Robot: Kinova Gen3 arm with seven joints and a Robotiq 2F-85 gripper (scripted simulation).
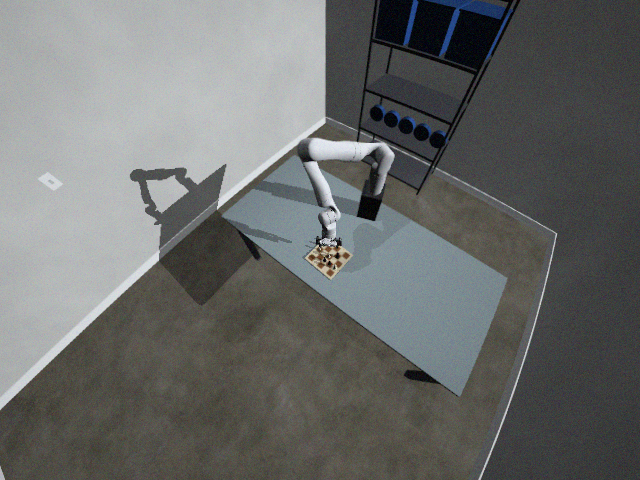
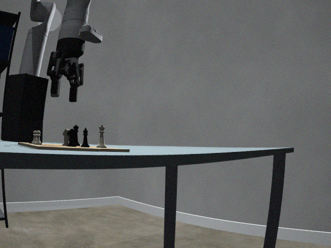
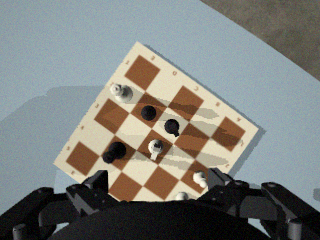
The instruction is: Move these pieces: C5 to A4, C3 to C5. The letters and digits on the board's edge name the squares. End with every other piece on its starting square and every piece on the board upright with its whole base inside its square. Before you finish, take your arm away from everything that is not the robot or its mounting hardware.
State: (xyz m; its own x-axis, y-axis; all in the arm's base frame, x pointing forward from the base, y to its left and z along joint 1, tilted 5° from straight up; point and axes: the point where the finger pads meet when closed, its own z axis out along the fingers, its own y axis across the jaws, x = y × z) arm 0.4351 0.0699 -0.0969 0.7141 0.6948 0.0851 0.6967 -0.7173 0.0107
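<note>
Now: hand 12 cm above the chessboard and 1 cm to the right of it. Also, from my hand: black bishop: 9 cm below, 5 cm to the left, 3 cm ahead; black pawn: 10 cm below, 7 cm to the right, 6 cm behind.
</note>
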